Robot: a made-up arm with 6 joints.
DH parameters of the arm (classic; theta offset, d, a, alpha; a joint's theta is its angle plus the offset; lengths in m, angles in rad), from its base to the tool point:
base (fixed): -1.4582 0 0.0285 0
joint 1: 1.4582 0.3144 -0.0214 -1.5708
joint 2: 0.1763 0 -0.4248 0
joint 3: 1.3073 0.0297 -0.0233 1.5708
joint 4: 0 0.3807 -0.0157 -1.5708
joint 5: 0 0.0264 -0.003 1.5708
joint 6: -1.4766 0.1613 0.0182 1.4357
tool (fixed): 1.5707 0.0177 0 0
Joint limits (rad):
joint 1: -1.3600..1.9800
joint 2: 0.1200..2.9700
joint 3: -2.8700..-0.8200
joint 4: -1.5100..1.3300
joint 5: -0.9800..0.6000
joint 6: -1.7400..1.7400
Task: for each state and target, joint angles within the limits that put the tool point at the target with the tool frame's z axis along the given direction. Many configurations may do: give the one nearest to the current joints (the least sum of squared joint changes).
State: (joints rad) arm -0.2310 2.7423 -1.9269 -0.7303 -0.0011 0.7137
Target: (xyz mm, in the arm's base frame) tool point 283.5 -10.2 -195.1 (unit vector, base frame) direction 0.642 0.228 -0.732
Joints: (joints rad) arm 0.1169 2.9653 -1.1164 -0.7877 0.5759 0.3814
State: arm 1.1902 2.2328 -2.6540 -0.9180 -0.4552 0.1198
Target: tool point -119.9 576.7 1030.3 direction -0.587 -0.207 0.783
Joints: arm 1.7395 1.9824 -2.6153 -0.8749 0.3193 0.0189
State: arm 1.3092 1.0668 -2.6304 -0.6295 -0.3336 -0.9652
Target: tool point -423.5 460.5 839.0 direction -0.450 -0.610 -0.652
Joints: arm 1.9778 1.9361 -2.1361 -1.3596 -0.9800 -0.8003
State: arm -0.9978 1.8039 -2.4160 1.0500 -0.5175 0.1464
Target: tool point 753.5 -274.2 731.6 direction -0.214 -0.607 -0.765
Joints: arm -0.2118 2.2118 -2.2697 1.3300 -0.6916 0.9906
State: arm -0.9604 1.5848 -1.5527 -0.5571 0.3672 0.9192
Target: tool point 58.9 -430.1 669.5 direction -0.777 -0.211 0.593
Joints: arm -1.3577 1.2094 -1.0905 -0.8426 0.6000 1.6347
